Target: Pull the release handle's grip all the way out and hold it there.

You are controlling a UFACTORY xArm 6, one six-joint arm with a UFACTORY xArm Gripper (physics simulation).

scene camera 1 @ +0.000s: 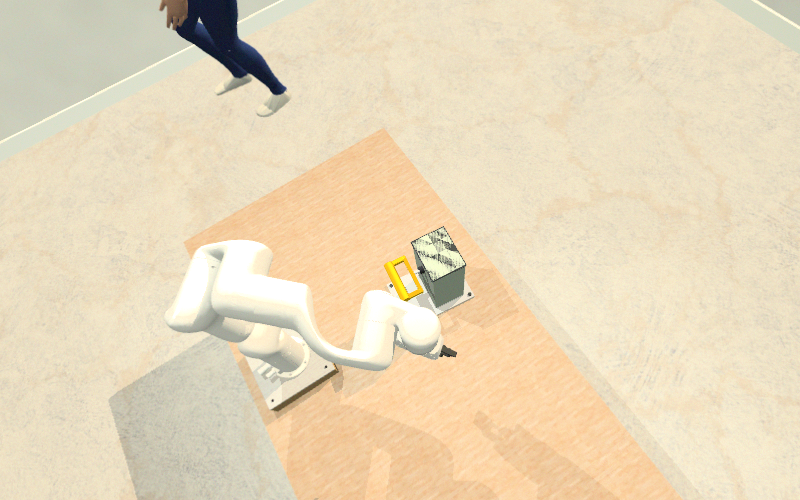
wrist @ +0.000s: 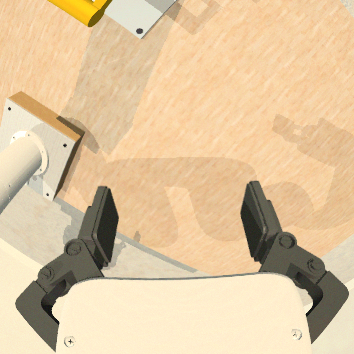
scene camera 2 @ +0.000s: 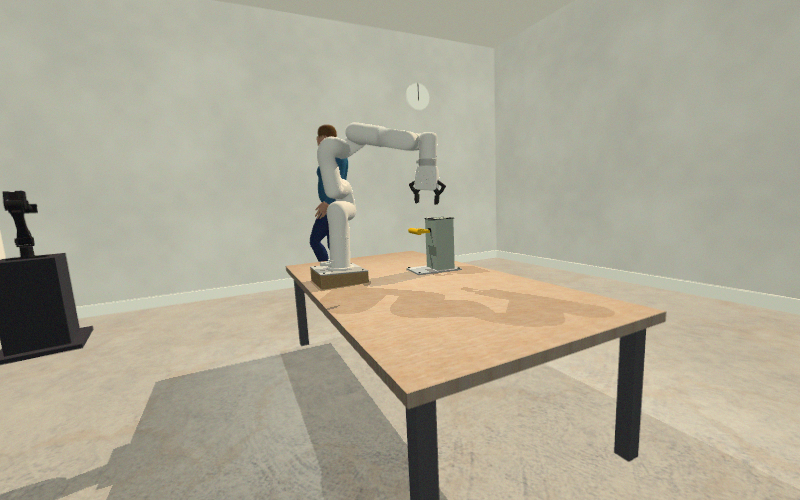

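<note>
The release handle's yellow grip (scene camera 1: 395, 281) (scene camera 2: 415, 231) is a rectangular loop that stands out from the side of a grey-green upright housing (scene camera 1: 445, 287) (scene camera 2: 441, 244), on the side facing the robot's base. The housing stands on a white base plate (scene camera 1: 461, 298) (scene camera 2: 416, 271) (wrist: 136, 17) on the table. Part of the yellow grip (wrist: 91, 16) shows at the wrist view's top left edge. My gripper (scene camera 1: 450, 352) (scene camera 2: 427, 201) (wrist: 178, 199) is open and empty. It points down, higher than the housing's top and off to one side of the housing, apart from the grip.
The arm's base (scene camera 2: 339, 277) (wrist: 57, 142) stands on a block at the edge of the wooden table (scene camera 1: 330, 194) (scene camera 2: 471, 347). A person (scene camera 1: 221, 29) (scene camera 2: 325, 176) is on the floor beyond the table. A dark pedestal (scene camera 2: 35, 306) with a small black arm stands at the left in scene camera 2.
</note>
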